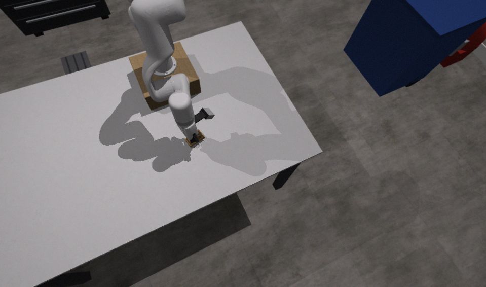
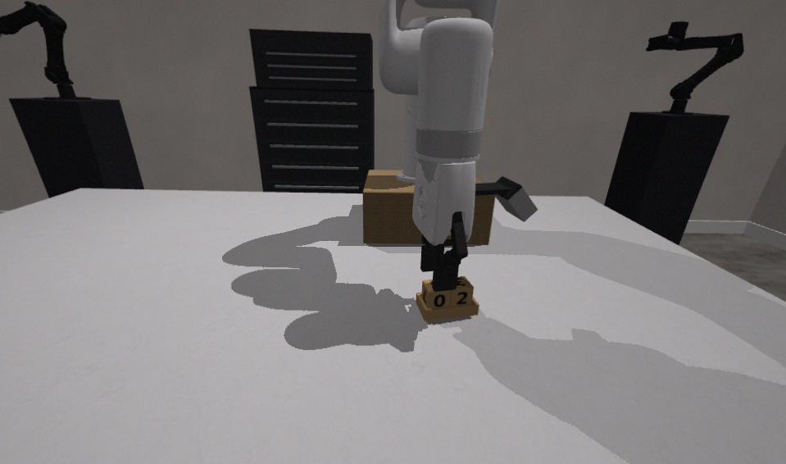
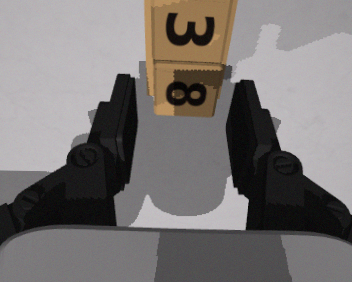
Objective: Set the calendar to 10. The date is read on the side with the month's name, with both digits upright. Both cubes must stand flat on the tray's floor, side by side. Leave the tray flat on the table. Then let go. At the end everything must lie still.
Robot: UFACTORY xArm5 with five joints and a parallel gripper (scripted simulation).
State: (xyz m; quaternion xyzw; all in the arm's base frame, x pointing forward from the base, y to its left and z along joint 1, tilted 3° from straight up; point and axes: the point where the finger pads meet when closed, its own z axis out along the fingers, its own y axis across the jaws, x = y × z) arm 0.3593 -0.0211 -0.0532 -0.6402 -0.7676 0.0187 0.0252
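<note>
My gripper is now 20 mm to the right of the wooden calendar tray and 60 mm above it.
</note>
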